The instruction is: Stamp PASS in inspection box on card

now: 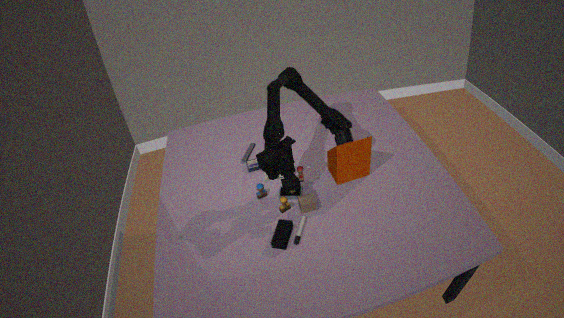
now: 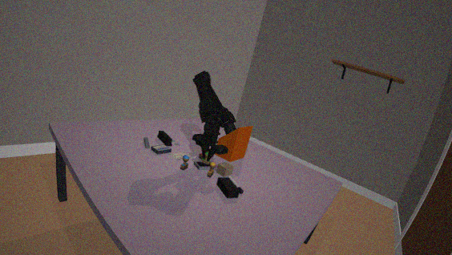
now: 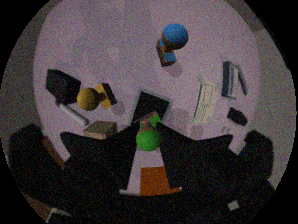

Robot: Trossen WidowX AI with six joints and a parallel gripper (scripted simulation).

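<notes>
Right now my gripper tip is right at the green-knobbed stamp. Round my gripper tip: yellow-knobbed stamp 70 mm to the left, 40 mm ahead, 20 mm below; then dark ink pad 30 mm below; then red-knobbed stamp 80 mm to the right, 60 mm behind, 20 mm below.
</notes>
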